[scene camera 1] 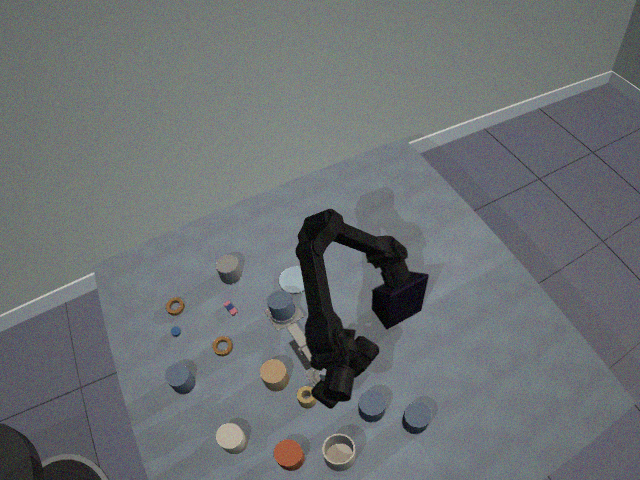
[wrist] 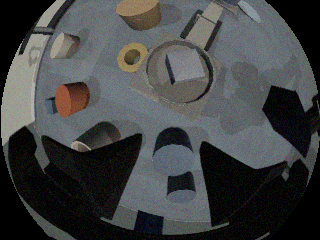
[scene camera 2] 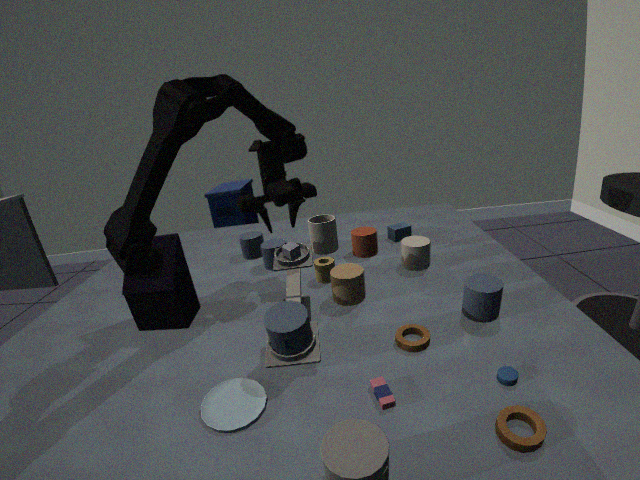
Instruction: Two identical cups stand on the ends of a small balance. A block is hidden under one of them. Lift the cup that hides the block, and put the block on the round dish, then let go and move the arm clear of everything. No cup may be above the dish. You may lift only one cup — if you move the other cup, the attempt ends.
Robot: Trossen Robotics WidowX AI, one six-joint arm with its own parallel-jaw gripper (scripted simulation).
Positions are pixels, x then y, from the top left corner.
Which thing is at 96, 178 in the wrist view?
My gripper.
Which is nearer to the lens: the grey block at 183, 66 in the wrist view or the orange cylinder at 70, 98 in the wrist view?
The grey block.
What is my gripper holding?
Nothing.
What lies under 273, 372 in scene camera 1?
A tan cylinder.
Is my gripper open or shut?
Open.
